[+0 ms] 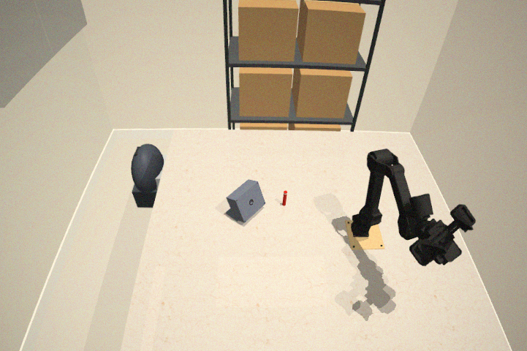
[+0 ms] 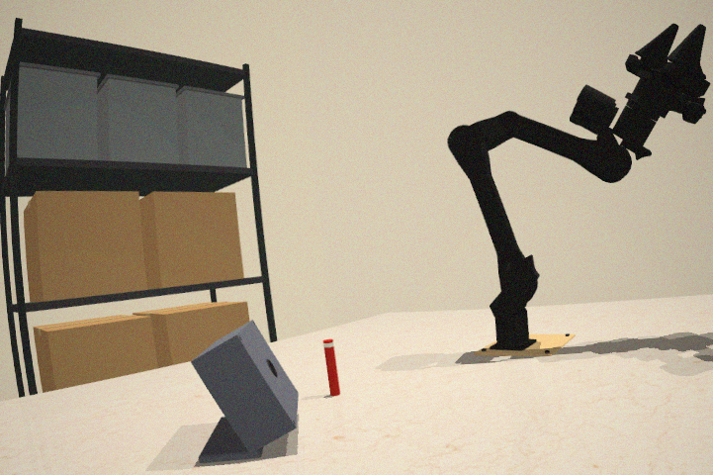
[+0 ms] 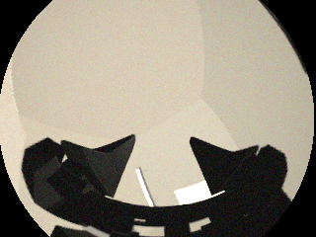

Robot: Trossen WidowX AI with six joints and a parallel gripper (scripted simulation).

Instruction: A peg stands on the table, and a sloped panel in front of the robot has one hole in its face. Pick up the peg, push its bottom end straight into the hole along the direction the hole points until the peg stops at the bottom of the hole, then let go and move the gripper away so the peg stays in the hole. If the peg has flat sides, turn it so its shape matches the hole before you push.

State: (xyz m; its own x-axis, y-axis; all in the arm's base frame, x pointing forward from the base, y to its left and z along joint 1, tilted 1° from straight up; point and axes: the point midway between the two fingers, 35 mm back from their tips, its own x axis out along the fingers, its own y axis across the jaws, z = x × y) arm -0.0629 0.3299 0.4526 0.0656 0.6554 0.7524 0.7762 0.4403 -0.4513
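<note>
Now: gripper tip 360 mm short of the red peg, 490 mm to the left of it and 420 mm above it. From my gripper tip the other things lie so: grey sloped panel (520 mm ahead, 450 mm to the right, 410 mm below).
</note>
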